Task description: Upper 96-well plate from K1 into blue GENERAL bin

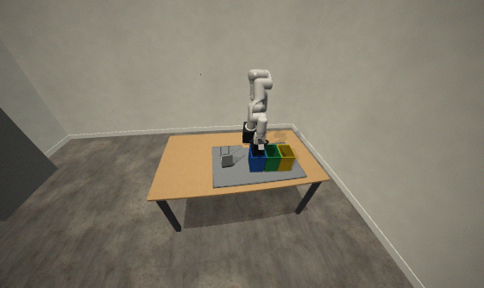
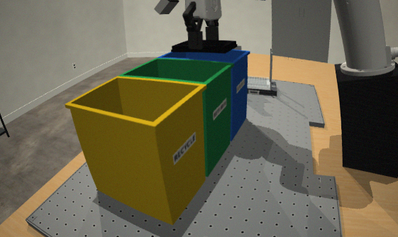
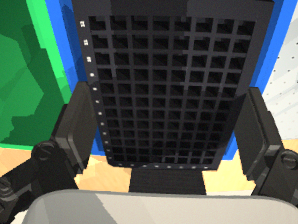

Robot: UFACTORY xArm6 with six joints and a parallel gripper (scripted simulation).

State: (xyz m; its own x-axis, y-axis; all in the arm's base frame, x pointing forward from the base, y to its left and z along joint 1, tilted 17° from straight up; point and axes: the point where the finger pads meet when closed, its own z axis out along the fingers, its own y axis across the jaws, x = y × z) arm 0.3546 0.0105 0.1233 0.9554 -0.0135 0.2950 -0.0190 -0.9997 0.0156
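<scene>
The black 96-well plate is 1 cm below my hand. Also, from my hand: blue bin (12 cm below); then green bin (13 cm to the left, 12 cm below); then yellow recycle bin (1 cm ahead, 26 cm to the left, 12 cm below).
</scene>
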